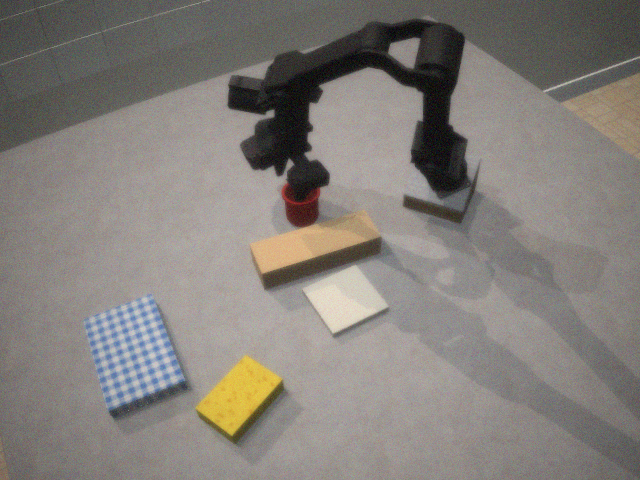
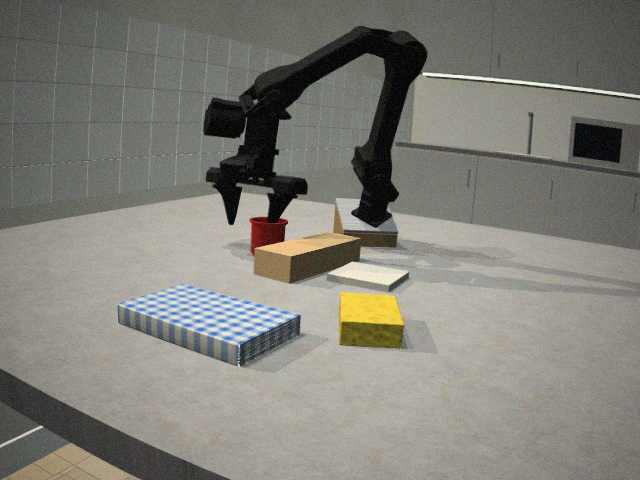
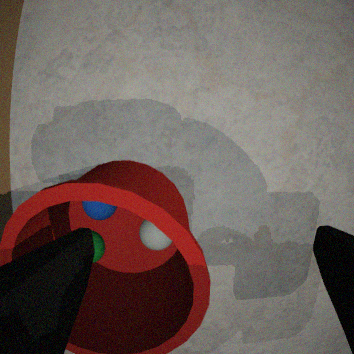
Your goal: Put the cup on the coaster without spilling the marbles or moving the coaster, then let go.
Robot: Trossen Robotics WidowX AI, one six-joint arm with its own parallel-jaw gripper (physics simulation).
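Frame: origin at the arm's base, x ahead, y left, z up, level; centimetres.
Where they show: gripper, fingertip midpoint: (image 1: 289,189) (image 2: 249,228) (image 3: 207,241); arm's base, origin of the base link: (image 1: 448,178) (image 2: 371,214).
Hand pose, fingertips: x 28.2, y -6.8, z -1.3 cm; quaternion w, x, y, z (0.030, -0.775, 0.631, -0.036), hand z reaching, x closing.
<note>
Each offset is from my fingertips to the top centre of the thing.
The red cup @[dx -1.5, dy +3.2, dz +1.9 cm] (image 1: 301,212) (image 2: 264,238) (image 3: 145,180) stands upright on the table behind the wooden block. In it lie a blue marble @[dx -0.5, dy +4.4, dz -2.2 cm] (image 3: 99,210), a green marble @[dx -2.8, dy +4.7, dz -2.2 cm] (image 3: 98,247) and a white marble @[dx -1.4, dy +1.7, dz -2.2 cm] (image 3: 154,236). My gripper (image 1: 289,183) (image 2: 251,222) (image 3: 207,241) is open and points down. One finger is over the cup's mouth, its tip at about rim height; the other is outside the cup, off to the side. The gripper holds nothing. The square, cream-white coaster @[dx -3.3, dy +24.2, dz -3.3 cm] (image 1: 345,300) (image 2: 368,274) lies flat on the near side of the block.
The long wooden block @[dx -1.4, dy +13.4, dz -0.3 cm] (image 1: 316,246) (image 2: 310,251) (image 3: 4,75) lies between cup and coaster. A yellow sponge @[dx +16.1, dy +37.6, dz -1.5 cm] (image 1: 240,396) (image 2: 370,320) and a blue checked cloth @[dx +31.0, dy +25.6, dz -2.0 cm] (image 1: 134,353) (image 2: 206,319) lie nearer the front. The arm's base plate (image 1: 431,206) is at the back right.
</note>
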